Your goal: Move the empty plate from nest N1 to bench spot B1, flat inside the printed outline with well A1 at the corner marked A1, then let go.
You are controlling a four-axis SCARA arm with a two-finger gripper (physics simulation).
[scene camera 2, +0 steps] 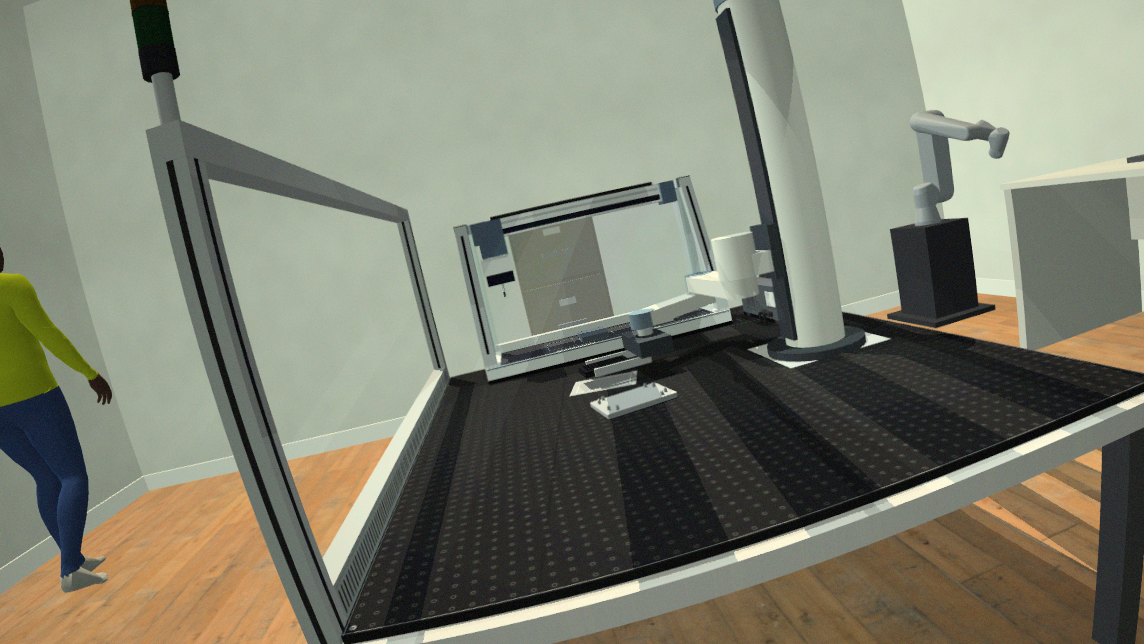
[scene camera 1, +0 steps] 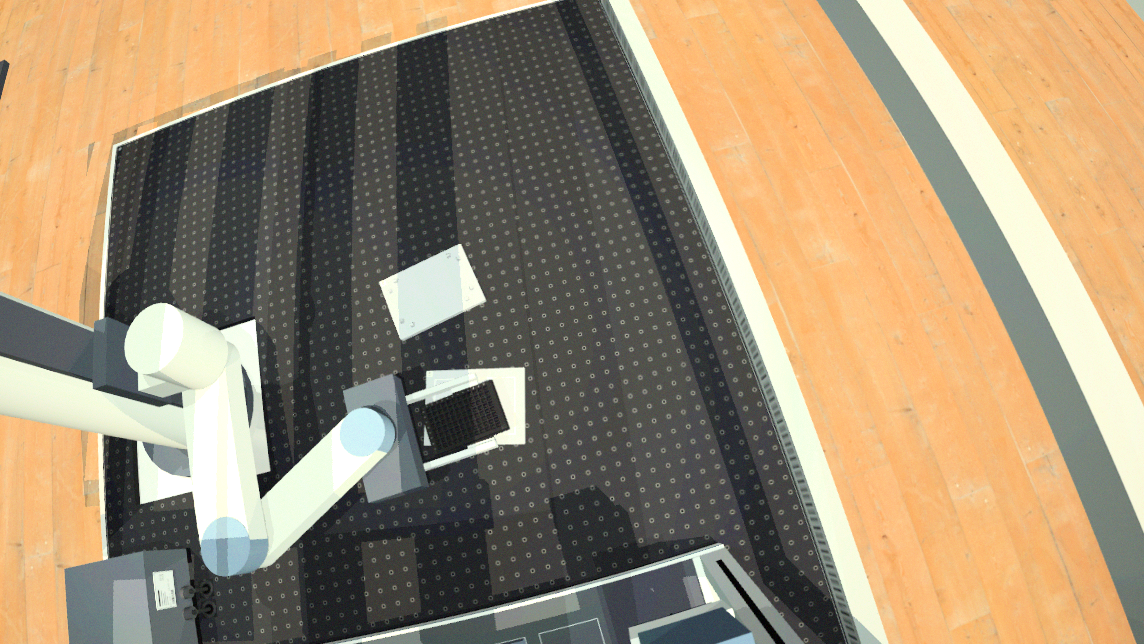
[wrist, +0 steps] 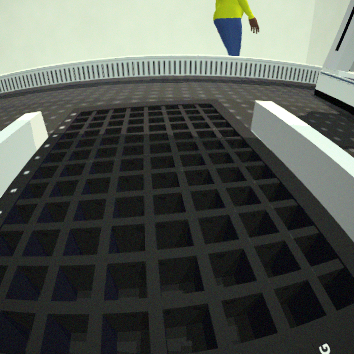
Scene:
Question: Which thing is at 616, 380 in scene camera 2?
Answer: A white rectangle.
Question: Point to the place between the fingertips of the gripper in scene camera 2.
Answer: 590, 368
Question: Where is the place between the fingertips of the gripper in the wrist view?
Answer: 148, 121

